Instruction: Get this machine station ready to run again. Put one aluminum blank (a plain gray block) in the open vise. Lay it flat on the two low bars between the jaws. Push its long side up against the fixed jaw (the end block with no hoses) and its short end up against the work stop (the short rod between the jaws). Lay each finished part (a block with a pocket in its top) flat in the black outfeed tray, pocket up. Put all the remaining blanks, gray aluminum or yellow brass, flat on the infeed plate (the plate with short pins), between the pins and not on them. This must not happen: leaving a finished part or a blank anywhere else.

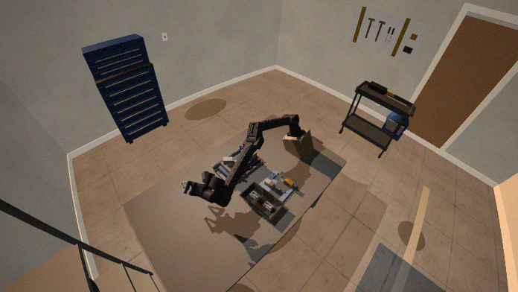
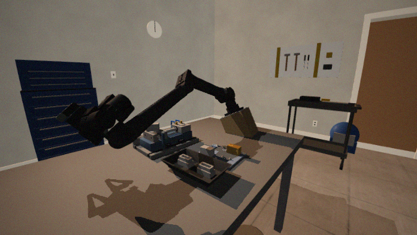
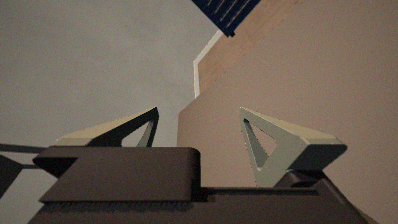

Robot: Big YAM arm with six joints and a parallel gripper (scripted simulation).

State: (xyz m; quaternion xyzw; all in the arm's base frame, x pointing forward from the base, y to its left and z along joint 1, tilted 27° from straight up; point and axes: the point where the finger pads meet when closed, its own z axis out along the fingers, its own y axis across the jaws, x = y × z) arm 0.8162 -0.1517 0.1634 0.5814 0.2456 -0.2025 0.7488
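Right now my hand is 38 cm past the vise, 2 cm to the right of it and 15 cm above it. Also, from my hand: yellow brass blank (48 cm behind, 37 cm to the left, 16 cm below).
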